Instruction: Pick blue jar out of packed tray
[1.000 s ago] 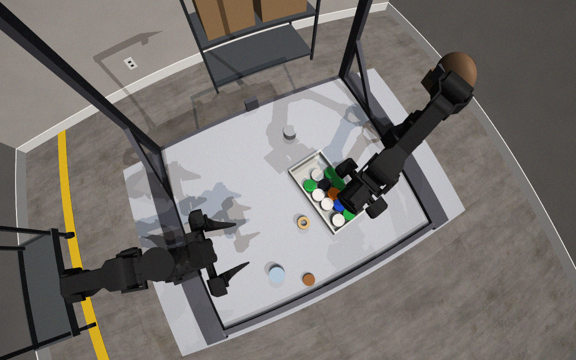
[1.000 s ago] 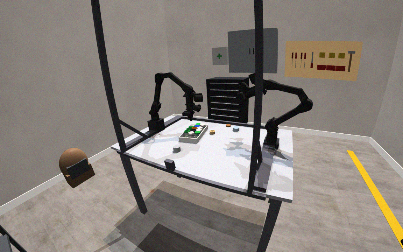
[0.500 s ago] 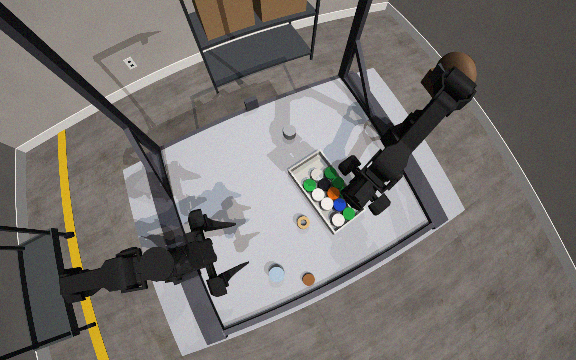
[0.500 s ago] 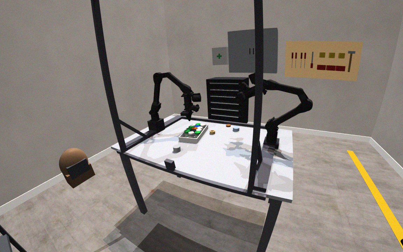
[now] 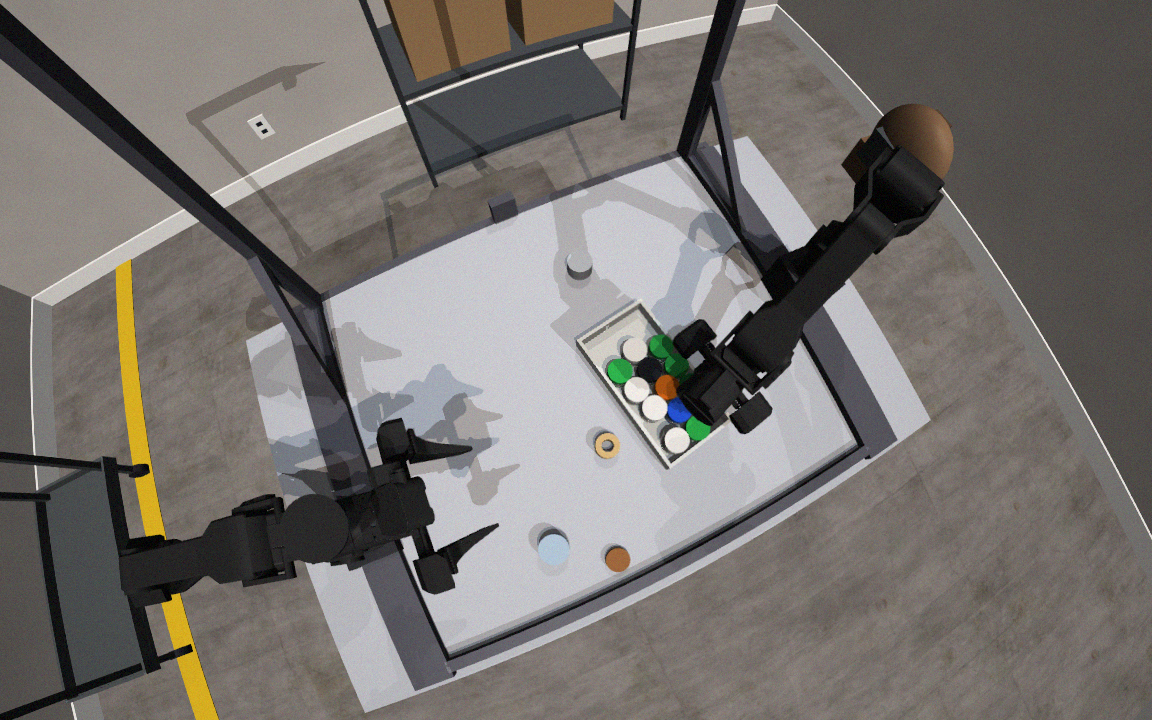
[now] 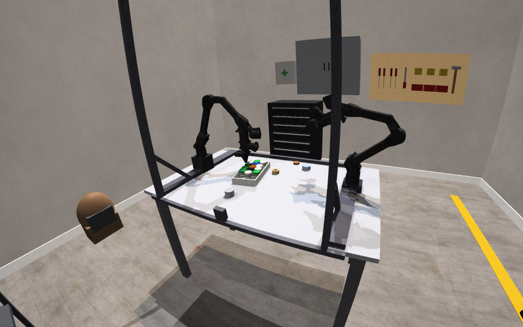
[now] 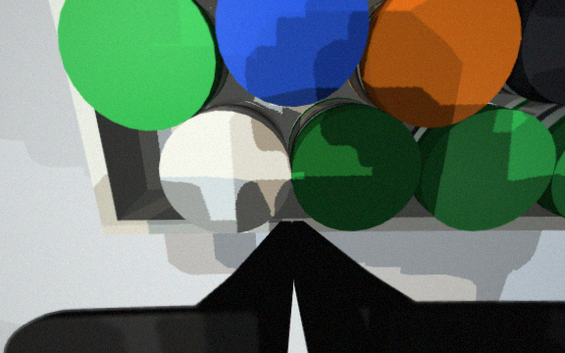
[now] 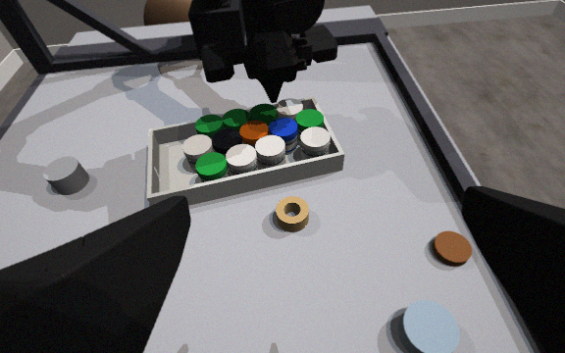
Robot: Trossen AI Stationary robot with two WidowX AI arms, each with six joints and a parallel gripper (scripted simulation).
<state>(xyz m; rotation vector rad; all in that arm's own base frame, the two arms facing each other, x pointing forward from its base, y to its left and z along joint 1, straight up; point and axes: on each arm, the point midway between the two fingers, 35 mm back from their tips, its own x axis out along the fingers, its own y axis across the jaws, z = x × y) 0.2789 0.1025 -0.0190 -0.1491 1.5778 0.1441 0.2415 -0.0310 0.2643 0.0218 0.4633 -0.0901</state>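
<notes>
Right now the blue jar is 6 cm to the right of my left hand, 5 cm below it and 1 cm ahead of it. The rest, counted from my left hand: brown disc (28 cm to the right, 17 cm ahead, 7 cm below); grey cylinder (32 cm behind, 7 cm to the right, 6 cm below); orange jar (6 cm to the right, 5 cm below, 4 cm behind).
</notes>
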